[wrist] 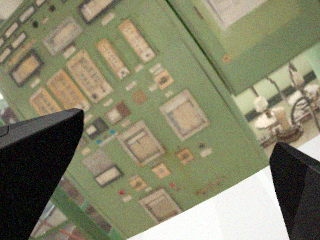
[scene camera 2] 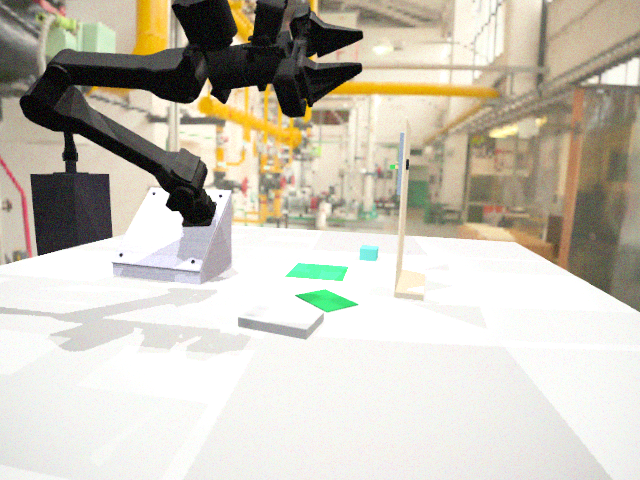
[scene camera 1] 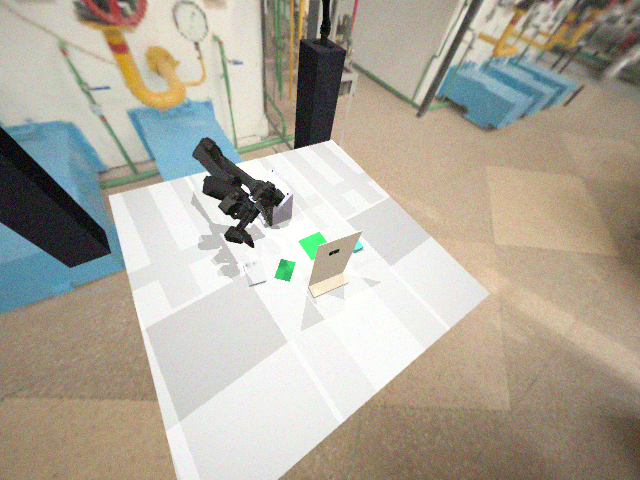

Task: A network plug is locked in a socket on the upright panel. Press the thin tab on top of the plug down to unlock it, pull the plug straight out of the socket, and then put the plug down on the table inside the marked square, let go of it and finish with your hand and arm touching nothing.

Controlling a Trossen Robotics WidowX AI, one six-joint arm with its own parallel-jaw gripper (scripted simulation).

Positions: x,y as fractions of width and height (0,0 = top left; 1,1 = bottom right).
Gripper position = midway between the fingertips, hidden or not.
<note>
My gripper (scene camera 2: 0.57,0.11) is open and holds nothing. Further things: a flat grey slab (scene camera 2: 0.46,0.67) and an upright panel (scene camera 2: 0.64,0.59).
My gripper shows as well in the wrist view (wrist: 0.56,0.57) and in scene camera 1 (scene camera 1: 0.41,0.49). The upright panel also shows in scene camera 1 (scene camera 1: 0.52,0.54). The wrist view does not show the flat grey slab: it is out of frame.
</note>
